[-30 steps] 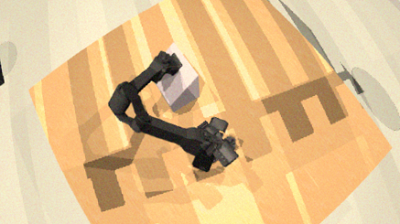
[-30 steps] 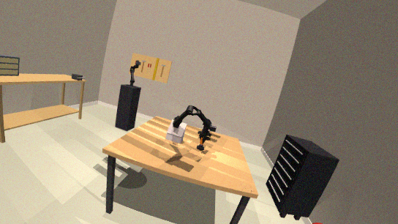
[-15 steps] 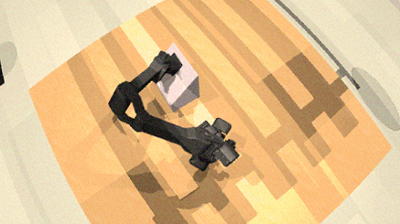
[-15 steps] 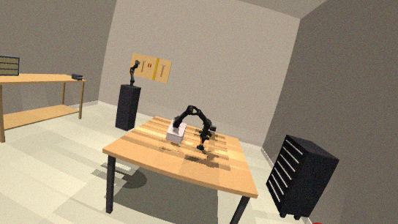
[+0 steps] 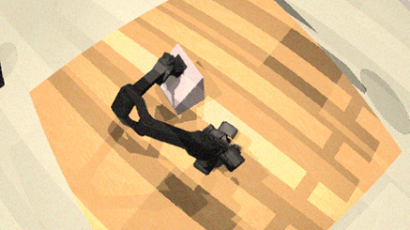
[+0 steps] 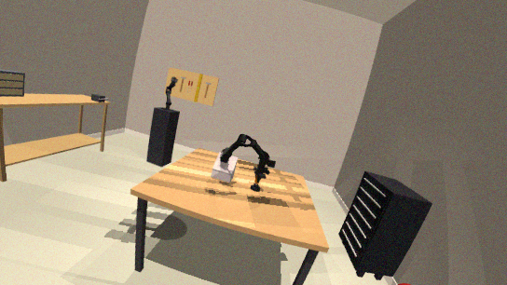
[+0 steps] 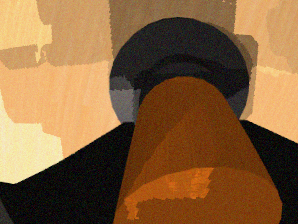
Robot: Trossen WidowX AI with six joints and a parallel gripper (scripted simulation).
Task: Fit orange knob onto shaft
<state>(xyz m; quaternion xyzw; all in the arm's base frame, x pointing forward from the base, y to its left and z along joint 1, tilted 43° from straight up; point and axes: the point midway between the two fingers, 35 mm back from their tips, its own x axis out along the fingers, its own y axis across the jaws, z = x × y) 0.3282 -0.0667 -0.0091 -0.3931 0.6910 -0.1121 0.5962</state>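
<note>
Now: the orange knob 3 cm above my gripper tip. Round my gripper tip: dark round pedestal: 4 cm below.
</note>
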